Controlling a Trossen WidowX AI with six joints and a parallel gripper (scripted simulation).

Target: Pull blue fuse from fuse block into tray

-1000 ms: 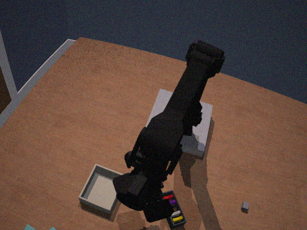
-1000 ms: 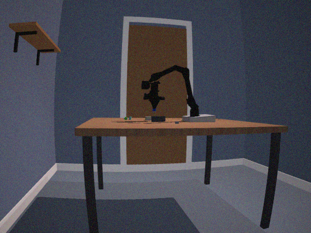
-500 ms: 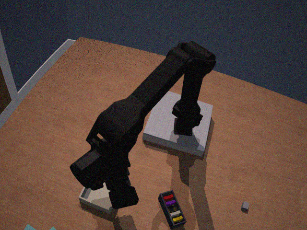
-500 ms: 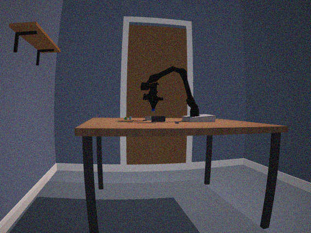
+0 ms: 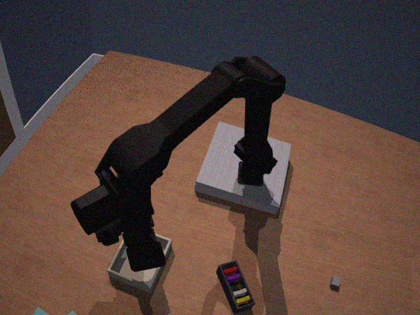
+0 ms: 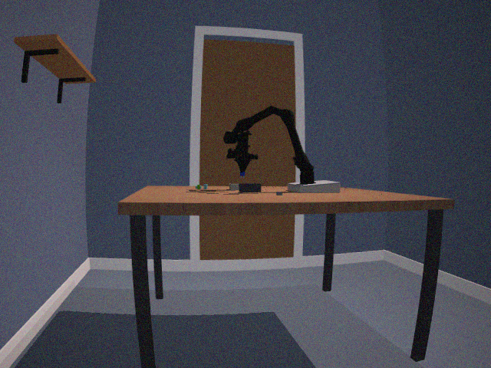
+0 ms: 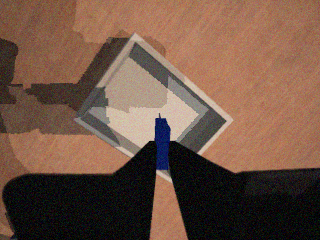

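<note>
Now: gripper tip 10 mm above the blue fuse. The rest, counted from my gripper tip: grey tray 90 mm below; then small grey cube 10 mm ahead, 460 mm to the left, 80 mm below.
</note>
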